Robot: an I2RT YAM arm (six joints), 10 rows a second.
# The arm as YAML. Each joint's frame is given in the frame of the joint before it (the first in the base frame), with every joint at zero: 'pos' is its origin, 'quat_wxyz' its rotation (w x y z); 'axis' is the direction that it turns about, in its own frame. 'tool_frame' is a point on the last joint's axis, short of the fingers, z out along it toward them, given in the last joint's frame.
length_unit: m
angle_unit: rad
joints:
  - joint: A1
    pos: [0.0, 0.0, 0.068]
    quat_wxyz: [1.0, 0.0, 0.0, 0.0]
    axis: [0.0, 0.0, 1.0]
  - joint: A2
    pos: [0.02, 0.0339, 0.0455]
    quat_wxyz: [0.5, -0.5, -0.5, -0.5]
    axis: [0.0, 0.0, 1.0]
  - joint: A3
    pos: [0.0, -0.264, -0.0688]
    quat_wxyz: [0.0, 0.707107, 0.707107, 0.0]
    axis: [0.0, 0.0, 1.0]
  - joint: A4
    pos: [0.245, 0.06, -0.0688]
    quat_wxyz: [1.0, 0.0, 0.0, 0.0]
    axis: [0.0, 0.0, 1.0]
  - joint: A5
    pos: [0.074, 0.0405, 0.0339]
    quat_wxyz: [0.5, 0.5, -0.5, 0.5]
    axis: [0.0, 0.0, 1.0]
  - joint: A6
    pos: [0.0, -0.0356, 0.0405]
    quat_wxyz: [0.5, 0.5, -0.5, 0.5]
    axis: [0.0, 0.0, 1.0]
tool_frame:
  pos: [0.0, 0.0, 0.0]
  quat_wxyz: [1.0, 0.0, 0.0, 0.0]
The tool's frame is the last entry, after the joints.
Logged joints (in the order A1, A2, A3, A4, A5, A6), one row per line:
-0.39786, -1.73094, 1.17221, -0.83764, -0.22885, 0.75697
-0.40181, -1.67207, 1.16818, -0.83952, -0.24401, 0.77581
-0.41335, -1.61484, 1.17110, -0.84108, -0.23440, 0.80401
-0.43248, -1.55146, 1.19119, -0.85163, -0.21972, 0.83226
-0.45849, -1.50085, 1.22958, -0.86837, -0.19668, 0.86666
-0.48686, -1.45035, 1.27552, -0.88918, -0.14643, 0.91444
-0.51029, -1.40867, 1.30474, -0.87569, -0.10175, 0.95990
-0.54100, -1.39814, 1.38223, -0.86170, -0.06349, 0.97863
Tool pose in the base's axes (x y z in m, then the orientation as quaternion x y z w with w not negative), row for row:
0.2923, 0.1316, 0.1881, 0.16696, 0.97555, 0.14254, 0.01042
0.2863, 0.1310, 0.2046, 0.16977, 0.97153, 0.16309, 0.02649
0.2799, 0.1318, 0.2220, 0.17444, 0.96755, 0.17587, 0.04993
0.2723, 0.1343, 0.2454, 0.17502, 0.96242, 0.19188, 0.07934
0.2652, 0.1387, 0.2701, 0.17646, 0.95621, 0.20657, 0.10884
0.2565, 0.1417, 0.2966, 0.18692, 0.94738, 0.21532, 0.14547
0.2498, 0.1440, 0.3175, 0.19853, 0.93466, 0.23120, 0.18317
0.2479, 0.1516, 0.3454, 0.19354, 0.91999, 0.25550, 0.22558
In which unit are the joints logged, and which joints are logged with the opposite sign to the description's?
The joints are logged in radians. Opposite sign: A1, A2.
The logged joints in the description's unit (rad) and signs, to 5 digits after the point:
0.39786, 1.73094, 1.17221, -0.83764, -0.22885, 0.75697
0.40181, 1.67207, 1.16818, -0.83952, -0.24401, 0.77581
0.41335, 1.61484, 1.17110, -0.84108, -0.23440, 0.80401
0.43248, 1.55146, 1.19119, -0.85163, -0.21972, 0.83226
0.45849, 1.50085, 1.22958, -0.86837, -0.19668, 0.86666
0.48686, 1.45035, 1.27552, -0.88918, -0.14643, 0.91444
0.51029, 1.40867, 1.30474, -0.87569, -0.10175, 0.95990
0.54100, 1.39814, 1.38223, -0.86170, -0.06349, 0.97863

